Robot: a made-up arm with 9 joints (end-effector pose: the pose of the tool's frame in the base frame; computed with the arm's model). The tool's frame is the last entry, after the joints. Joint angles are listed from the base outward.
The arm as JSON. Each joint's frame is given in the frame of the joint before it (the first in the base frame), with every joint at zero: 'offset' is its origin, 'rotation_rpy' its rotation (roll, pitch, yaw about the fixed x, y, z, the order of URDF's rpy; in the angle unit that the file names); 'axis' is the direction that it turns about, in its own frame. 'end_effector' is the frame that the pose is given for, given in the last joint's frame.
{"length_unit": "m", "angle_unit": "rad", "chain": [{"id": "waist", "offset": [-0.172, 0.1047, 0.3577], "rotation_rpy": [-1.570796, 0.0, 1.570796], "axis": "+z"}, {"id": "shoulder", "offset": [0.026, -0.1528, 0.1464], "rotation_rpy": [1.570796, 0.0, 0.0], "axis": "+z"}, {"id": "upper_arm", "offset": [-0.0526, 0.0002, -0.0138], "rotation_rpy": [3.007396, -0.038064, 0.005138], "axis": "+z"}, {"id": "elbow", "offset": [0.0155, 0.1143, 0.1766], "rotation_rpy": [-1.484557, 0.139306, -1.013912], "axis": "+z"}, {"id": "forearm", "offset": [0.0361, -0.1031, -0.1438], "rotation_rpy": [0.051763, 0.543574, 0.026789], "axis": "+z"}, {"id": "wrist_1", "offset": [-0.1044, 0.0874, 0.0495], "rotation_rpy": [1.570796, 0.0, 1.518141], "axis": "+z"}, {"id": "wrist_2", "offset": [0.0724, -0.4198, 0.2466], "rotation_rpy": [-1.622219, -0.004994, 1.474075], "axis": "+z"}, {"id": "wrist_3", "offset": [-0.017, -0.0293, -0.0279], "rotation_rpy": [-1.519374, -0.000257, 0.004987], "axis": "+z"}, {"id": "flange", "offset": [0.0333, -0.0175, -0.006], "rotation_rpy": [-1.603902, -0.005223, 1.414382], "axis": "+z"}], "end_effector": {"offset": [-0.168, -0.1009, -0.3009], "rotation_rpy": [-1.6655, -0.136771, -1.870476]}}
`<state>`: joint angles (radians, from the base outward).
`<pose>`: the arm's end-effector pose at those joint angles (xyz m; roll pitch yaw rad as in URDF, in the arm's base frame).
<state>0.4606 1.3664 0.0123 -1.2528 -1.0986 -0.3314 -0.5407 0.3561 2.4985</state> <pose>0.2314 -0.2288 0.1201 -2.1124 -0.1591 -0.7141</pose>
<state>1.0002 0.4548 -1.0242 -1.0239 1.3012 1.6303 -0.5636 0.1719 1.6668</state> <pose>-0.5004 0.0891 0.2544 0.3819 0.8241 -2.8191</pose>
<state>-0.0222 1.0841 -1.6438 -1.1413 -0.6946 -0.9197 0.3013 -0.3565 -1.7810</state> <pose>-0.2970 0.4655 0.0386 -0.7663 0.7106 2.4108</pose>
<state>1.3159 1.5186 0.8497 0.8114 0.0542 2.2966 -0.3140 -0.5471 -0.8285</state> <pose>-0.0019 0.4871 0.5331 2.1596 0.3561 0.0486</pose>
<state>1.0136 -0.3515 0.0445 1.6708 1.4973 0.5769 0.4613 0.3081 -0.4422</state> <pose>-0.3576 0.0098 0.3358 -3.0002 0.0196 3.0510</pose>
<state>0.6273 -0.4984 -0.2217 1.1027 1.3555 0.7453 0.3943 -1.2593 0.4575</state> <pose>-0.4141 -0.5174 0.3361 1.7538 1.3086 -2.8196</pose>
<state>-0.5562 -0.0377 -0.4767 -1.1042 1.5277 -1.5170 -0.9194 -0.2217 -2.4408</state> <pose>-0.7385 0.0096 0.1349 1.6135 0.7239 2.7841</pose>
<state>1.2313 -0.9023 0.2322 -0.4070 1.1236 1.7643 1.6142 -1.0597 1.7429</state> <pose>-0.1878 0.1602 0.9491 2.2921 -0.2551 -0.8139</pose>
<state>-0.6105 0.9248 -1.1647 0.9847 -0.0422 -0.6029 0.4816 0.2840 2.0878</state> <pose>0.0588 0.3668 0.4971 0.8514 -0.6764 0.2669</pose>
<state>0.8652 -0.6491 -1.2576 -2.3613 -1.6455 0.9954 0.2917 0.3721 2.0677</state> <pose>0.2466 -0.1958 0.2831 -1.4393 0.2986 -0.2784</pose>
